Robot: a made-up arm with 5 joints.
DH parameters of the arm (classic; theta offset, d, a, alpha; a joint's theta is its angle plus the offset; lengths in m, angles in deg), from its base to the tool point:
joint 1: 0 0.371 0 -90
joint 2: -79.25 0 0.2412 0
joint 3: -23.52 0 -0.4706 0
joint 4: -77.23 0 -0.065 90
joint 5: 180 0.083 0 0
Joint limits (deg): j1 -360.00..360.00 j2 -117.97..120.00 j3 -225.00..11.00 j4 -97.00..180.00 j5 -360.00..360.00
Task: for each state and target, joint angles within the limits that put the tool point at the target. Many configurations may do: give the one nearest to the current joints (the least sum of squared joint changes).
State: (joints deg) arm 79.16 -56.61 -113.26 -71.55 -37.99
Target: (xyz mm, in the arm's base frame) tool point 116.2 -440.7 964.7
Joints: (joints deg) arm 104.77 -59.39 -128.94 -46.18 -37.99
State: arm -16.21 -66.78 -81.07 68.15 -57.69
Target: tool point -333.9 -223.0 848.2
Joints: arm 33.74 -109.37 -84.66 79.86 -57.69
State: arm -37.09 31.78 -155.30 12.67 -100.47
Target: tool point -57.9 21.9 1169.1
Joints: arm -20.72 0.92 -176.38 9.30 -100.47
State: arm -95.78 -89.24 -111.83 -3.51 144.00
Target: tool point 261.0 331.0 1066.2
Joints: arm -128.26 -49.71 -143.84 16.11 144.00
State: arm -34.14 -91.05 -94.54 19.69 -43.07
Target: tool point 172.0 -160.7 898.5
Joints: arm -43.05 -64.25 -55.11 27.01 -43.07
